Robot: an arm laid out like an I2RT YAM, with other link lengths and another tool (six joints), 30 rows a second.
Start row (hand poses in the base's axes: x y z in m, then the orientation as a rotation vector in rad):
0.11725, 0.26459, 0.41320, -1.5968, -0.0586, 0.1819
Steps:
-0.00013, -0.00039, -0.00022, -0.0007, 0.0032, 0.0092
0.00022, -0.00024, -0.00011, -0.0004, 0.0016, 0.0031
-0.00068, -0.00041, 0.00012, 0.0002, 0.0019, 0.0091
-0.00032, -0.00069, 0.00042, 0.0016, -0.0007, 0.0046
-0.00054, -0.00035, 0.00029, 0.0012, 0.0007, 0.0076
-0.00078, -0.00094, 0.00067, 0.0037, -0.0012, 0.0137
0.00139, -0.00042, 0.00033, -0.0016, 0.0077, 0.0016
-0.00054, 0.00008, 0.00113, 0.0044, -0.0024, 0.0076
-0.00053, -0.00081, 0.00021, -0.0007, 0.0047, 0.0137
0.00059, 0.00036, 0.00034, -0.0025, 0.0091, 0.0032
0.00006, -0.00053, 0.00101, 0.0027, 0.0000, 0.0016
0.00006, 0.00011, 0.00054, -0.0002, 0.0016, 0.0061
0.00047, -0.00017, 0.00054, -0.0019, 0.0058, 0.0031
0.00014, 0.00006, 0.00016, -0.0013, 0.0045, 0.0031
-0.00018, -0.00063, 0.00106, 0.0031, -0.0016, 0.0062
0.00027, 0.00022, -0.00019, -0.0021, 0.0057, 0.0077
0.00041, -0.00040, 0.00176, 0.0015, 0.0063, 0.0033
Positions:
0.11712, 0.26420, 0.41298, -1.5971, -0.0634, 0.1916
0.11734, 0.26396, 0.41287, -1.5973, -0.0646, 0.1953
0.11666, 0.26355, 0.41299, -1.5968, -0.0704, 0.2039
0.11634, 0.26286, 0.41341, -1.5953, -0.0748, 0.2068
0.11580, 0.26251, 0.41370, -1.5940, -0.0804, 0.2132
0.11502, 0.26157, 0.41437, -1.5903, -0.0926, 0.2226
0.11641, 0.26115, 0.41470, -1.5909, -0.0877, 0.2301
0.11587, 0.26123, 0.41583, -1.5867, -0.0961, 0.2338
0.11534, 0.26042, 0.41604, -1.5865, -0.1033, 0.2483
0.11593, 0.26078, 0.41638, -1.5877, -0.0985, 0.2582
0.11599, 0.26025, 0.41739, -1.5850, -0.1001, 0.2592
0.11605, 0.26036, 0.41793, -1.5849, -0.1037, 0.2652
0.11652, 0.26019, 0.41847, -1.5859, -0.1014, 0.2724
0.11666, 0.26025, 0.41863, -1.5865, -0.1002, 0.2785
0.11648, 0.25962, 0.41969, -1.5836, -0.1068, 0.2818
0.11675, 0.25984, 0.41950, -1.5847, -0.1082, 0.2925
0.11716, 0.25944, 0.42126, -1.5821, -0.1061, 0.2999

